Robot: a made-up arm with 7 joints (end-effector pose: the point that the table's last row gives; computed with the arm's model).
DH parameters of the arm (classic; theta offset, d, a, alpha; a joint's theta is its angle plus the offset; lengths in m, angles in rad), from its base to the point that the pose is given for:
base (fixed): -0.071 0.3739 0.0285 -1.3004
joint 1: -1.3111 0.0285 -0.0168 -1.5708
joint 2: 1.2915 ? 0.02 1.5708
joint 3: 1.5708 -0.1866 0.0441 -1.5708
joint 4: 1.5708 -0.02 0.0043 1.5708
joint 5: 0 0.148 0.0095 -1.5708
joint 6: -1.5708 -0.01 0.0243 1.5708
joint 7: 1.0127 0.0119 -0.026 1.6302
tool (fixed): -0.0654 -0.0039 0 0
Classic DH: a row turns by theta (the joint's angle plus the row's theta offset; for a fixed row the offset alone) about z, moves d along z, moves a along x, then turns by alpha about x.
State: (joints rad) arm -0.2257 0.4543 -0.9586 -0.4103 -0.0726 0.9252 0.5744
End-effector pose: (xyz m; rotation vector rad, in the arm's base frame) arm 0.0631 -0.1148 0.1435 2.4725 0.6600 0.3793
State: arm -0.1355 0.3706 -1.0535 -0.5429 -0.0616 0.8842 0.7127
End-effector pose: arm 0.0266 -0.1394 0.1742 2.2695 0.6637 0.3687
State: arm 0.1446 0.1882 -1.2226 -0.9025 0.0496 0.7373 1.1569
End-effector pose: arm -0.0169 -0.1635 0.2759 1.6193 1.0751 0.5295
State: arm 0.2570 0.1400 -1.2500 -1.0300 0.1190 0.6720 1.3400
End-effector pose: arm -0.0130 -0.1583 0.3088 1.3559 1.3363 0.6494
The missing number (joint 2, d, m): -0.0237
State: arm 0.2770 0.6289 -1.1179 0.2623 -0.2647 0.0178 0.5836
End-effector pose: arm -0.1138 -0.0280 0.0806 2.4612 1.0784 -0.2430
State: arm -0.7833 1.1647 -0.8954 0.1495 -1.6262 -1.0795 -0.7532
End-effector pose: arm 0.2364 0.1064 0.1938 1.1252 -0.2741 0.4601
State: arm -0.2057 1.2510 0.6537 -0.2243 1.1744 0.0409 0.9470
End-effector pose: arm 0.2196 0.2212 0.3826 -0.5834 0.6282 -2.3676
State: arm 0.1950 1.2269 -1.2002 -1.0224 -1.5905 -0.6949 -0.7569
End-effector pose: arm -0.0417 0.0453 0.2391 0.3054 0.4578 -0.7603
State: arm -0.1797 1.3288 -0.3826 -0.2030 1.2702 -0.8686 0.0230
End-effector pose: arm 0.1651 0.1763 0.1899 -2.2438 2.0023 -0.3567
